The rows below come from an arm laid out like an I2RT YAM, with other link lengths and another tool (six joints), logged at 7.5 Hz.
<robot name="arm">
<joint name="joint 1" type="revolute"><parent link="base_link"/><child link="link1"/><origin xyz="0.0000 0.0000 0.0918" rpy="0.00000 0.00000 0.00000"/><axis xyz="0 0 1"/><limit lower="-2.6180" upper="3.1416"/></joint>
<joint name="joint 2" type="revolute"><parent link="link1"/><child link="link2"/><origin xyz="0.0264 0.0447 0.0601" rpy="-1.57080 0.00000 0.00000"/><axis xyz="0 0 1"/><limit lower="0.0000" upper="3.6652"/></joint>
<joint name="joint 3" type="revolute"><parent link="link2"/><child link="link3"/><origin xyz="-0.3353 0.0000 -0.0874" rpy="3.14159 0.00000 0.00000"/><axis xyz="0 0 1"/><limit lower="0.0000" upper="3.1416"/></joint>
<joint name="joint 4" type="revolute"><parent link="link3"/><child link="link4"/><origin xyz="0.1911 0.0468 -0.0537" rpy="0.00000 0.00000 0.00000"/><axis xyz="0 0 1"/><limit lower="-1.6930" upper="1.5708"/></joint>
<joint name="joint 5" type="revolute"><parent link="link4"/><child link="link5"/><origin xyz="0.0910 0.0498 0.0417" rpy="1.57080 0.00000 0.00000"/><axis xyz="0 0 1"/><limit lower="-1.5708" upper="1.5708"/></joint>
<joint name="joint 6" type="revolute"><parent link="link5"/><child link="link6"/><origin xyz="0.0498 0.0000 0.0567" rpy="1.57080 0.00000 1.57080"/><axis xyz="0 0 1"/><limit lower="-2.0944" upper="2.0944"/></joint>
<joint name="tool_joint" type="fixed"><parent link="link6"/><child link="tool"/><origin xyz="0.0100 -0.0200 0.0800" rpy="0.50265 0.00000 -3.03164"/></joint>
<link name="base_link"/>
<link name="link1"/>
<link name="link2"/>
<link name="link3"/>
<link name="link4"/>
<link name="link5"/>
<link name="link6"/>
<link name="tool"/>
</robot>
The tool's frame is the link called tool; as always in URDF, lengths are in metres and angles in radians.
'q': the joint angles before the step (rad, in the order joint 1, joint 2, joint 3, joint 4, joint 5, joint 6). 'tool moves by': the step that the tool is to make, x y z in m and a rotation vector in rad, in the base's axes. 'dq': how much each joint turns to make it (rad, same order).
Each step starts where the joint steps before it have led.
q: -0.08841 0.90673 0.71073 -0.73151 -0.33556 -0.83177
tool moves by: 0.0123 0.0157 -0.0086 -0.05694 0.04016 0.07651
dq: 0.18984 0.05607 -0.00776 0.03988 0.11264 0.06027
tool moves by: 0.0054 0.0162 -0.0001 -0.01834 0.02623 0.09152
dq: 0.09960 0.04613 0.02442 -0.00728 0.01625 -0.00146
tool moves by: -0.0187 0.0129 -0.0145 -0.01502 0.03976 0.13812
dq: 0.06756 -0.01207 -0.04347 -0.02496 -0.03309 -0.06415
